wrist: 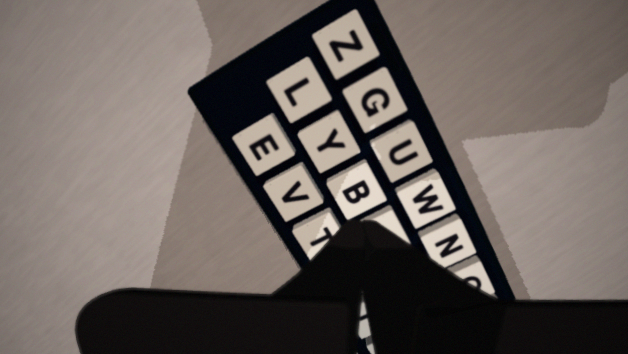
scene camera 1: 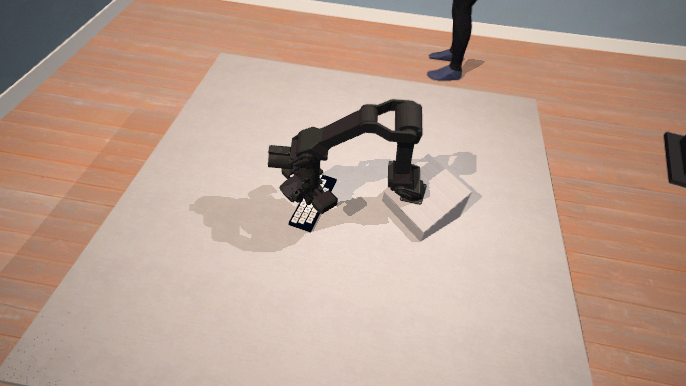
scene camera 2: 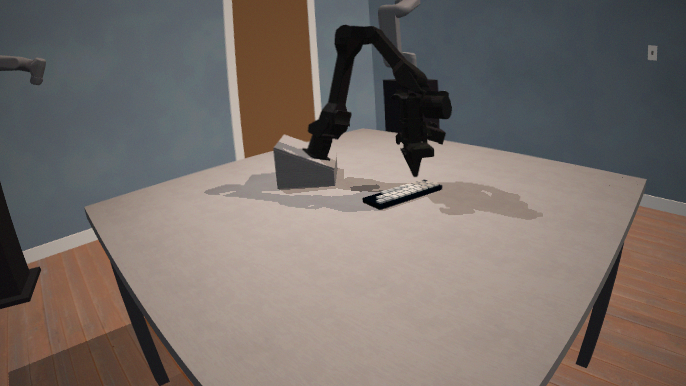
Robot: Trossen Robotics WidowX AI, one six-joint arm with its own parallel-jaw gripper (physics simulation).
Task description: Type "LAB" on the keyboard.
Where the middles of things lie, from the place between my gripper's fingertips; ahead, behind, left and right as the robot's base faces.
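Labels:
My hand is 40 mm to the left of the keyboard (scene camera 2: 406, 192), and it is also 30 mm above the keyboard.

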